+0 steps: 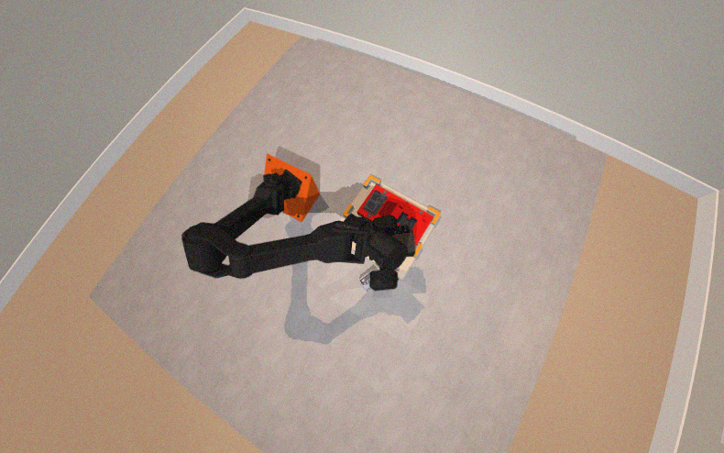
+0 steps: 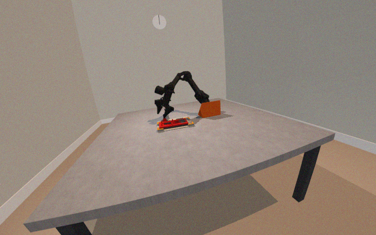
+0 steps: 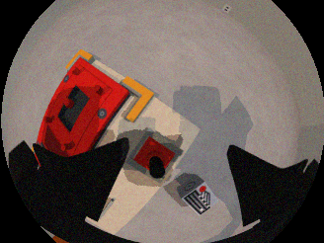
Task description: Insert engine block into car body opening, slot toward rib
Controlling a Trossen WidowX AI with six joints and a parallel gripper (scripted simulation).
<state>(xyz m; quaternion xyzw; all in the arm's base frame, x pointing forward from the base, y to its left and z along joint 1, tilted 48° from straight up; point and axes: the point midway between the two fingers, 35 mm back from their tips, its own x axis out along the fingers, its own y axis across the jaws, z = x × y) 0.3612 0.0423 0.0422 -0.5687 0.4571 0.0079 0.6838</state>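
Now: the engine block 4 cm behind my gripper tip, 8 cm to the right of it and 4 cm below it.
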